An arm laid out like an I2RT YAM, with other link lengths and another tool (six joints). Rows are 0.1 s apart.
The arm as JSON. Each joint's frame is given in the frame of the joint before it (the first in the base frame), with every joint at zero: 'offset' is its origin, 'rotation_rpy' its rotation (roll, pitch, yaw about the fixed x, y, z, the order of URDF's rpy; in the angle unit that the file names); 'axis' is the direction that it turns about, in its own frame. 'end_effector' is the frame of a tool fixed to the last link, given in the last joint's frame.
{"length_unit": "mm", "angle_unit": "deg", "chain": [
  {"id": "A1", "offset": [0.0, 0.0, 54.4], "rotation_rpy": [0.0, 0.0, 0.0], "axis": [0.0, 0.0, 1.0]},
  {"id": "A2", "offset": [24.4, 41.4, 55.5], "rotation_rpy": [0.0, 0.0, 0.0], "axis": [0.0, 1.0, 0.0]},
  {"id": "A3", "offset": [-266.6, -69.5, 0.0], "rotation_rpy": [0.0, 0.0, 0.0], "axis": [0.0, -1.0, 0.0]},
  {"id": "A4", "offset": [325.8, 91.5, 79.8], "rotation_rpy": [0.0, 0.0, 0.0], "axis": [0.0, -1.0, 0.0]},
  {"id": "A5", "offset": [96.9, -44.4, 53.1], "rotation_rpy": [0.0, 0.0, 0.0], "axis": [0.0, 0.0, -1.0]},
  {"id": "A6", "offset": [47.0, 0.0, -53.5], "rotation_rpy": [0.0, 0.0, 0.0], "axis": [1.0, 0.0, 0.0]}
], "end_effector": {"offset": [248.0, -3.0, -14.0], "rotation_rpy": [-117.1, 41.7, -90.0]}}
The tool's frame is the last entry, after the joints.
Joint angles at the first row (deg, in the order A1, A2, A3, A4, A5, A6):
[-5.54 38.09 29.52 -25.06 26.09 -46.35]
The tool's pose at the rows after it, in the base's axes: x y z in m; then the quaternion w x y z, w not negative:
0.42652, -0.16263, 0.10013, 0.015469, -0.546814, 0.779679, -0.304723
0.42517, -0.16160, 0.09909, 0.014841, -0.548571, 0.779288, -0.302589
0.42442, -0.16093, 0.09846, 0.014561, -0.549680, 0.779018, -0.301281
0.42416, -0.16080, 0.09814, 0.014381, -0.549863, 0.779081, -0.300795
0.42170, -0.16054, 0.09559, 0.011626, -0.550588, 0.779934, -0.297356
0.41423, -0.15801, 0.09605, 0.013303, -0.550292, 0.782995, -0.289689
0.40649, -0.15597, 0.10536, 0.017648, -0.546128, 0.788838, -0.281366
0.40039, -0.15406, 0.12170, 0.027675, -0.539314, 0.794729, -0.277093
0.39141, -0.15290, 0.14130, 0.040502, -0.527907, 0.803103, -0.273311
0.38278, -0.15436, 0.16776, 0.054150, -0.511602, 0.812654, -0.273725
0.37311, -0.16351, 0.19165, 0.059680, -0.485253, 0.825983, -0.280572
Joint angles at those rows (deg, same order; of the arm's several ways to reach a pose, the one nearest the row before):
[-5.54 37.87 29.52 -25.43 25.87 -46.35]
[-5.54 37.60 29.52 -25.96 25.67 -46.35]
[-5.54 37.45 29.52 -26.26 25.54 -46.35]
[-5.54 37.43 29.52 -26.35 25.52 -46.33]
[-5.54 37.32 29.54 -27.05 25.52 -46.17]
[-5.54 35.84 29.89 -29.67 25.15 -45.30]
[-5.54 34.87 31.92 -33.41 24.91 -43.83]
[-5.54 33.98 34.54 -36.86 24.67 -42.26]
[-5.54 32.82 37.54 -40.77 24.67 -40.14]
[-5.54 32.51 41.60 -44.47 25.23 -37.89]
[-5.54 33.02 45.17 -46.96 27.53 -35.51]

